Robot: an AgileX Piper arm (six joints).
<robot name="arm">
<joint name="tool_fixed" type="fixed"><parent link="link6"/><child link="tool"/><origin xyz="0 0 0"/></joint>
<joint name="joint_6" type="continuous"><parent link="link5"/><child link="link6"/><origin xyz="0 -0.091 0" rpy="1.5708 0 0"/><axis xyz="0 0 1"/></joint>
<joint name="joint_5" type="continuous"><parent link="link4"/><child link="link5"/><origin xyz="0 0 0" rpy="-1.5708 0 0"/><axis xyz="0 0 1"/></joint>
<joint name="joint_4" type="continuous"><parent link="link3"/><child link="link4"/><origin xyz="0.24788 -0.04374 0" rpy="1.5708 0 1.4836"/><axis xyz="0 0 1"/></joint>
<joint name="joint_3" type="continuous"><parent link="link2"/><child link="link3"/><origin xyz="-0.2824 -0.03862 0"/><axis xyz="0 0 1"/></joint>
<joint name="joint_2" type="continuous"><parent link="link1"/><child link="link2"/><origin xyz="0 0 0" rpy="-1.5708 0 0"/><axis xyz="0 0 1"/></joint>
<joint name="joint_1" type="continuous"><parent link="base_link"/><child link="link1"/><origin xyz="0 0 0.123"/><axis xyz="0 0 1"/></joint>
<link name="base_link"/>
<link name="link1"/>
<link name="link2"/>
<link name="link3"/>
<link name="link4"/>
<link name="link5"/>
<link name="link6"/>
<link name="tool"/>
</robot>
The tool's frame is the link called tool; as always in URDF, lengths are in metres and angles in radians. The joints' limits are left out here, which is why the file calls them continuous.
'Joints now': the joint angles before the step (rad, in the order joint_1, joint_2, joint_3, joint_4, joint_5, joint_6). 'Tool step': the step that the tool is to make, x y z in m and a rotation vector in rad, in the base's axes. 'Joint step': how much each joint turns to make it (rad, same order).
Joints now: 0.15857 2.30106 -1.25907 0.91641 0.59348 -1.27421
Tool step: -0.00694 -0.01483 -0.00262 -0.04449 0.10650 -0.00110
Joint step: -0.02985 0.00002 -0.00002 -0.16079 0.06998 0.14899
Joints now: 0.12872 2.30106 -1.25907 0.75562 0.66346 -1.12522
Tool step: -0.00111 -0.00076 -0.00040 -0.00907 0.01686 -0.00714
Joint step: 0.00001 0.00002 -0.00001 -0.02257 0.00657 0.03113
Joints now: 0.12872 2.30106 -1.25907 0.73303 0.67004 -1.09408
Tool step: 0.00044 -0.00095 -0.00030 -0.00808 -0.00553 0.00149
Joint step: -0.00076 0.00002 -0.00002 -0.00862 -0.00720 0.00222
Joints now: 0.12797 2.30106 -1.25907 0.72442 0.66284 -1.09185
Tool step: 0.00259 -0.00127 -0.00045 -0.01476 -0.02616 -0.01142
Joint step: 0.00000 -0.00001 0.00003 -0.00105 -0.03213 -0.00002
